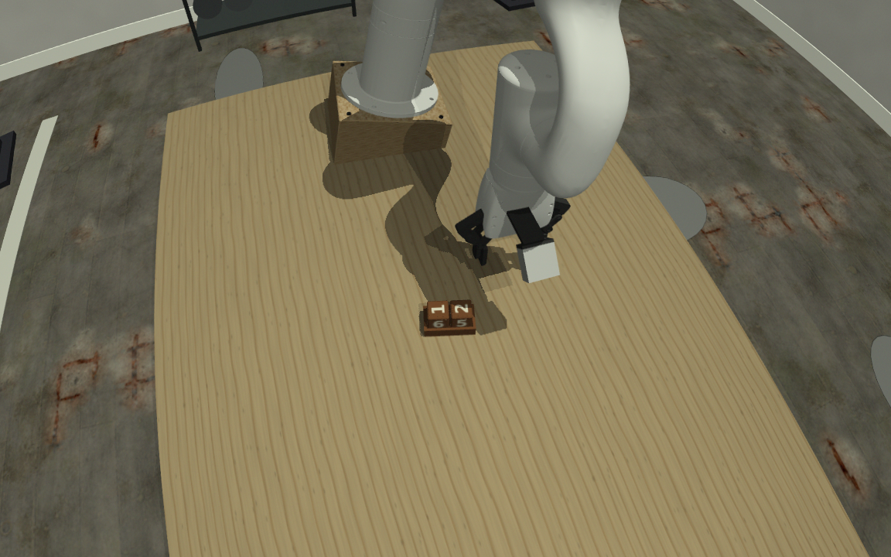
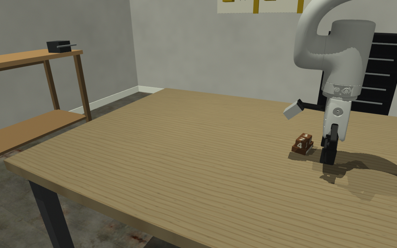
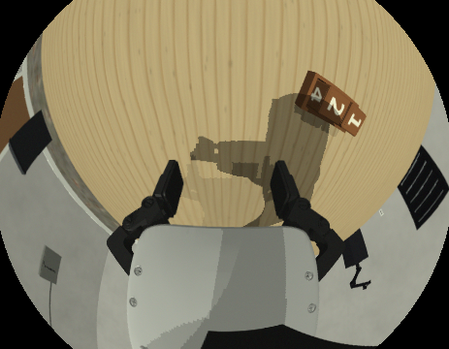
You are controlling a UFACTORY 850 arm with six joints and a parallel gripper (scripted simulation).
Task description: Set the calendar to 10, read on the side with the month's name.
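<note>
My gripper is now 4 cm short of the small brown tray, 12 cm to the left of it and 5 cm above it.
</note>
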